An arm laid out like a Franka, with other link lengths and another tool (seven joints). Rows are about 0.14 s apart.
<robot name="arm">
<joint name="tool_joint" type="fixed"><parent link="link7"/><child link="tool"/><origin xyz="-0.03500 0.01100 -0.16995" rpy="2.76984 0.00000 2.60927"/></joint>
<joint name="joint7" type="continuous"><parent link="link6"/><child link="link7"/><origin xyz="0.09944 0.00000 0.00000" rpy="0.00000 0.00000 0.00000"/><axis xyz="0 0 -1"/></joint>
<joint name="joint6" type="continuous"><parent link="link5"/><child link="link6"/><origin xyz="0.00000 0.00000 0.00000" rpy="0.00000 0.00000 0.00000"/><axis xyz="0 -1 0"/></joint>
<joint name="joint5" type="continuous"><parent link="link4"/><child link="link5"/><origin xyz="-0.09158 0.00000 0.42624" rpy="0.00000 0.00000 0.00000"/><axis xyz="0 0 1"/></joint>
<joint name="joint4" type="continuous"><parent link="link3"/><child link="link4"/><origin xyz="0.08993 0.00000 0.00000" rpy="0.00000 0.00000 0.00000"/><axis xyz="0 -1 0"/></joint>
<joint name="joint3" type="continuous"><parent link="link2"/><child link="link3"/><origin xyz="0.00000 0.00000 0.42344" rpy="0.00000 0.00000 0.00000"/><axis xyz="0 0 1"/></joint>
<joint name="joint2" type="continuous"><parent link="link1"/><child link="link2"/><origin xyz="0.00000 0.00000 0.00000" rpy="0.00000 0.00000 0.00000"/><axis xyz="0 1 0"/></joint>
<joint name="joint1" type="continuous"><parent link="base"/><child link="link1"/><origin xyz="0.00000 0.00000 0.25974" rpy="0.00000 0.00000 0.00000"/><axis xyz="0 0 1"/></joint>
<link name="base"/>
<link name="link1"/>
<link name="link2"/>
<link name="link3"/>
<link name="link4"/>
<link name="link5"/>
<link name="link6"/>
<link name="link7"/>
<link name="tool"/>
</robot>
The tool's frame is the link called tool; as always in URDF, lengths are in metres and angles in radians. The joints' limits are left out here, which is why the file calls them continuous.
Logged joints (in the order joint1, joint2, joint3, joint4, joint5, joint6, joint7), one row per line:
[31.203 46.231 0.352 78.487 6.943 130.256 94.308]
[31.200 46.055 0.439 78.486 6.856 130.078 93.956]
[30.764 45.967 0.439 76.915 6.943 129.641 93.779]
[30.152 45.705 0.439 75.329 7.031 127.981 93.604]
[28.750 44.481 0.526 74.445 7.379 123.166 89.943]
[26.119 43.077 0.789 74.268 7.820 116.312 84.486]
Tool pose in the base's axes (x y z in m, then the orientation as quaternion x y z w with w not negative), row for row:
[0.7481 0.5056 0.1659 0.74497 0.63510 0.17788 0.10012]
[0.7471 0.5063 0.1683 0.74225 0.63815 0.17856 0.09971]
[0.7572 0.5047 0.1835 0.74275 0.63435 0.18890 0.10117]
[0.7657 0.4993 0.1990 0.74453 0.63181 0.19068 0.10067]
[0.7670 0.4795 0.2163 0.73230 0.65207 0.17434 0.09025]
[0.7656 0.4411 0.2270 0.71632 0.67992 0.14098 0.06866]
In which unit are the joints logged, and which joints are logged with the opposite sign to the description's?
The joints are logged in degrees. Opposite sign: joint4.
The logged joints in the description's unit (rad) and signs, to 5 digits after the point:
[0.54460 0.80688 0.00614 -1.36986 0.12118 2.27340 1.64599]
[0.54454 0.80381 0.00766 -1.36984 0.11966 2.27029 1.63984]
[0.53693 0.80228 0.00766 -1.34242 0.12118 2.26266 1.63675]
[0.52625 0.79770 0.00766 -1.31474 0.12271 2.23369 1.63370]
[0.50178 0.77634 0.00918 -1.29931 0.12879 2.14965 1.56980]
[0.45586 0.75184 0.01377 -1.29622 0.13648 2.03003 1.47456]

